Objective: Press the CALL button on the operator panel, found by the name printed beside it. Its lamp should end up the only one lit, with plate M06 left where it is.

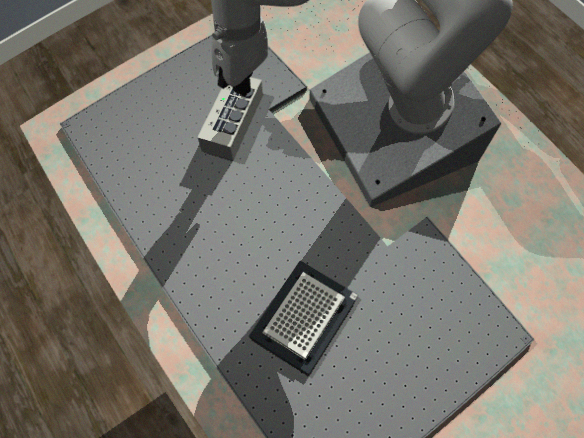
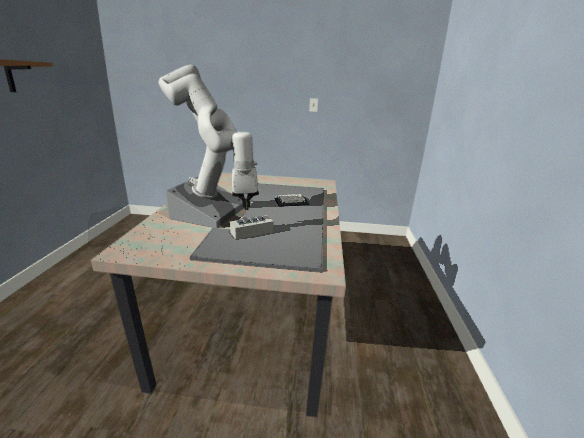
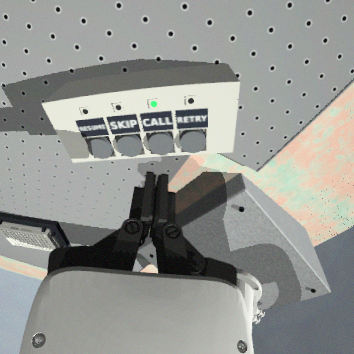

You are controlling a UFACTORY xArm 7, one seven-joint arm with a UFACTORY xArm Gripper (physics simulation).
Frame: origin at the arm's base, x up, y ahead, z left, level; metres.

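Seen in the pictures: gripper, between the fingertips: (image 1: 241, 90) (image 2: 246, 208) (image 3: 154, 184); arm's base, origin of its link: (image 1: 421, 103) (image 2: 204, 191).
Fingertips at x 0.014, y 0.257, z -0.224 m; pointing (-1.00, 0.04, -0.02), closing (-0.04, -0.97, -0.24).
Observation:
Pixels of each thing's middle, then the offset from my fingertips to it. "spot": a spot on its surface instead. Level surfaces: height alone.
- pale operator panel, middle of its body: (image 3: 144, 113) (image 1: 231, 114) (image 2: 251, 226) dx -0.074, dy +0.024, dz -0.012 m
- round grey CALL button, middle of its body: (image 3: 160, 142) (image 1: 241, 104) dx -0.049, dy +0.001, dz -0.005 m
- CALL, middle of its body: (image 3: 153, 103) dx -0.048, dy +0.023, dz -0.038 m
- RESUME, middle of its body: (image 3: 84, 111) dx -0.048, dy +0.073, dz -0.006 m
- SKIP, middle of its body: (image 3: 117, 107) dx -0.048, dy +0.048, dz -0.022 m
- RETRY, middle of its body: (image 3: 190, 100) dx -0.048, dy -0.003, dz -0.054 m
- pale plate with many wells, middle of its body: (image 1: 304, 314) (image 3: 28, 237) (image 2: 291, 198) dx -0.083, dy +0.159, dz +0.390 m
- dark holder, a spot on its surface: (image 1: 259, 334) spot: dx -0.090, dy +0.239, dz +0.369 m
- perforated grey board, height of its surface: dx -0.102 m
The pale operator panel (image 1: 207, 134) (image 2: 252, 229) (image 3: 227, 117) carries buttons labelled RESUME, SKIP, CALL and RETRY. The round grey CALL button (image 3: 160, 143) lies below its printed name. The lamp above CALL (image 3: 154, 104) glows green, and the lamps above RESUME (image 3: 85, 111), SKIP (image 3: 118, 107) and RETRY (image 3: 191, 101) are dark. My gripper (image 2: 246, 208) (image 3: 154, 184) is shut and empty, with its fingertips raised above the panel and apart from the buttons. A pale plate with many wells (image 1: 305, 315) (image 2: 291, 198) (image 3: 30, 236) sits in a dark holder; its name is not readable.
The dark holder (image 1: 259, 334) lies on the perforated grey board (image 1: 410, 320). The arm's wedge-shaped base (image 1: 360, 160) (image 2: 192, 211) (image 3: 265, 225) stands beside the board. The table's mottled edge (image 2: 220, 280) runs around them.

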